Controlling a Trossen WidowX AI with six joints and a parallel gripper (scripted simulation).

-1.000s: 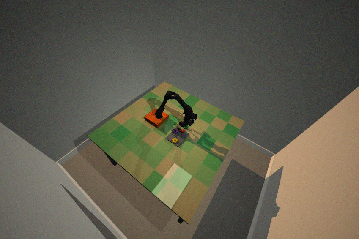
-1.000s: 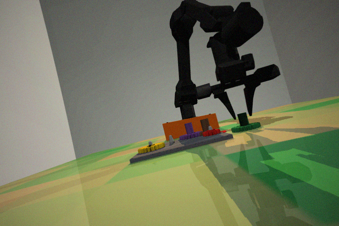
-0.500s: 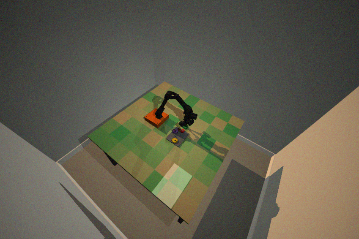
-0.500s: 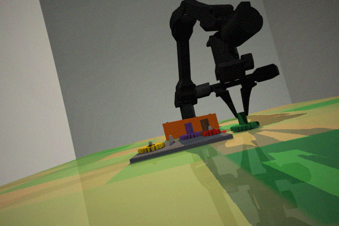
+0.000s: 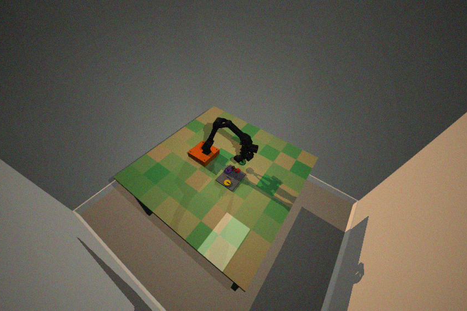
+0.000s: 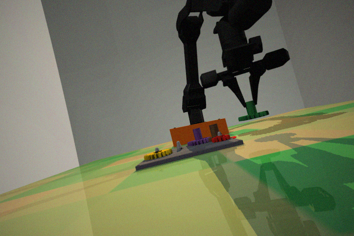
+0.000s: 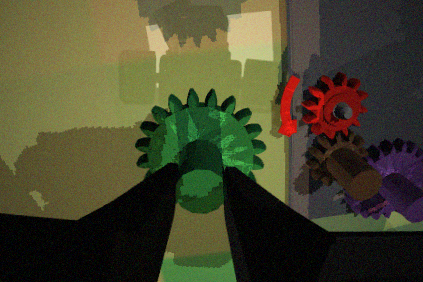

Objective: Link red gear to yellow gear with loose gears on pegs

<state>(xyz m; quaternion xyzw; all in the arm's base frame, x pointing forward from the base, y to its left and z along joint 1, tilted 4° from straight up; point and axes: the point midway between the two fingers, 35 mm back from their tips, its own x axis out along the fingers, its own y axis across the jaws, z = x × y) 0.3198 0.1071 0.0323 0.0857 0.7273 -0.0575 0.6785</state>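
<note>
The grey board lies 16 cm to the right of my gripper tip and 6 cm below it. Also, from my gripper tip: red gear (9 cm to the right, 5 cm below); then red arrow (1 cm ahead, 6 cm to the right, 6 cm below); then green gear (1 cm below).
</note>
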